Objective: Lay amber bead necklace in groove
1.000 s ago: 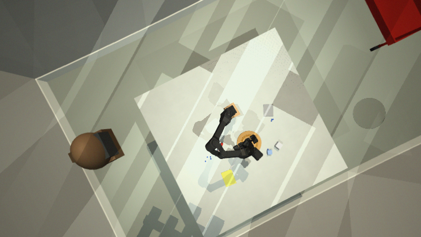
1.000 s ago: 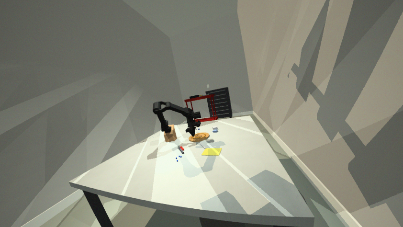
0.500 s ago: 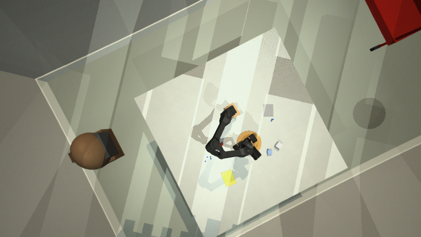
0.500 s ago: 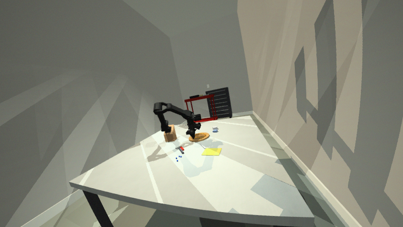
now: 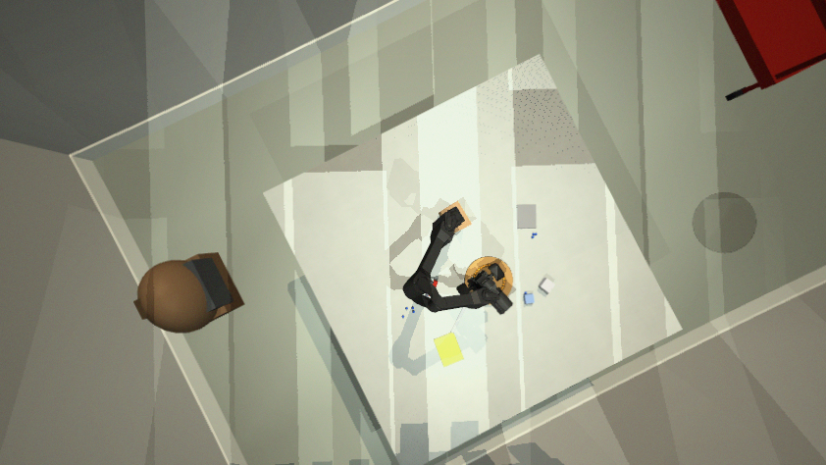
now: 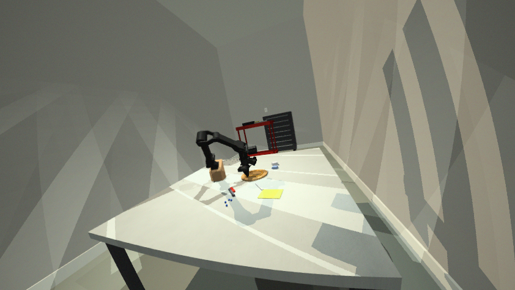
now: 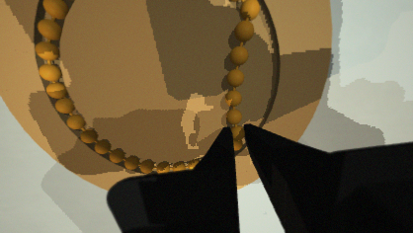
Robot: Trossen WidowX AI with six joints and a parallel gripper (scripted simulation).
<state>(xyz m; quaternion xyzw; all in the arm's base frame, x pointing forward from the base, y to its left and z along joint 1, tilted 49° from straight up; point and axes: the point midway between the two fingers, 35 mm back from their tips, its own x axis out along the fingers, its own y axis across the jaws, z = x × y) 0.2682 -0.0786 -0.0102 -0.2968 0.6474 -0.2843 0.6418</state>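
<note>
Right now my gripper tip is 40 mm short of the round bead board, 40 mm to the right of it and 10 mm above it. Also, from my gripper tip: light blue cube (190 mm ahead, 150 mm to the left, 10 mm below); red-handled tool (50 mm behind, 190 mm to the right, 10 mm below); white cube (180 mm ahead, 240 mm to the left).
</note>
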